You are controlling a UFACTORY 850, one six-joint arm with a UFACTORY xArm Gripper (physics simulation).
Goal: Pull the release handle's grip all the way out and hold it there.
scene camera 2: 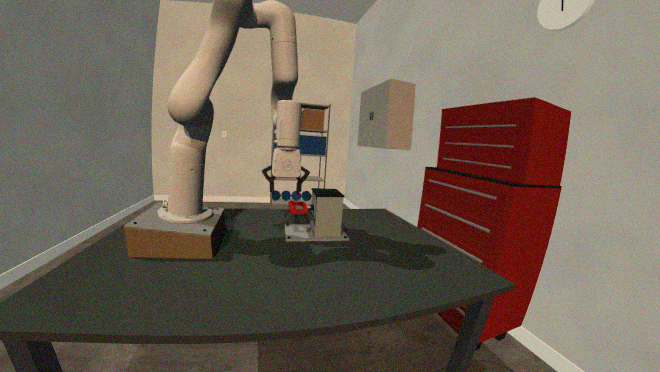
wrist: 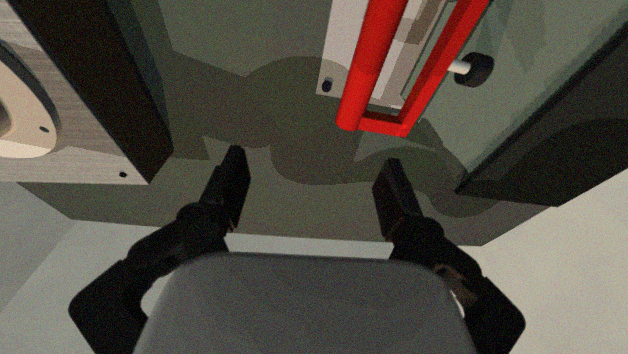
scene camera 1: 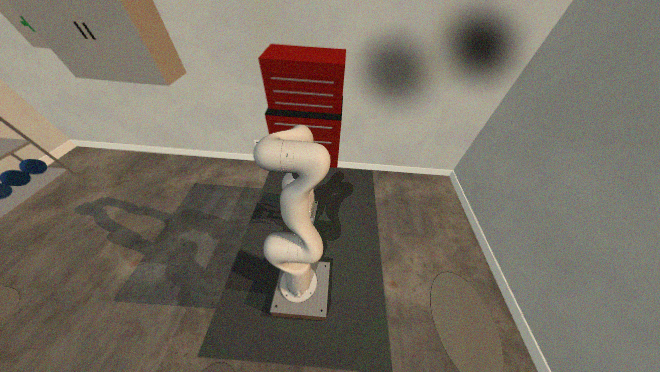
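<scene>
The release handle's red grip [scene camera 2: 299, 212] [wrist: 372, 55] is a rectangular loop beside a beige housing [scene camera 2: 328, 215] with a black top [wrist: 530, 150]. A short pale rod with a black collar [wrist: 475, 69] shows on the loop's housing side. A pale base plate [scene camera 2: 298, 230] [wrist: 339, 40] lies under them. My gripper [scene camera 2: 285, 191] [wrist: 314, 168] is open and empty. Its fingers point down, above the grip's height and a little left of it in scene camera 2. In the wrist view the grip lies ahead and to the right of the fingertips, apart from them. The arm hides the grip in scene camera 1.
The arm's base block [scene camera 1: 320, 300] [scene camera 2: 170, 242] [wrist: 90, 162] stands on the dark table [scene camera 1: 357, 310] [scene camera 2: 280, 295], left of the handle in scene camera 2. A red tool cabinet [scene camera 1: 304, 70] [scene camera 2: 540, 145] stands beyond the table. A shelf rack is at the back.
</scene>
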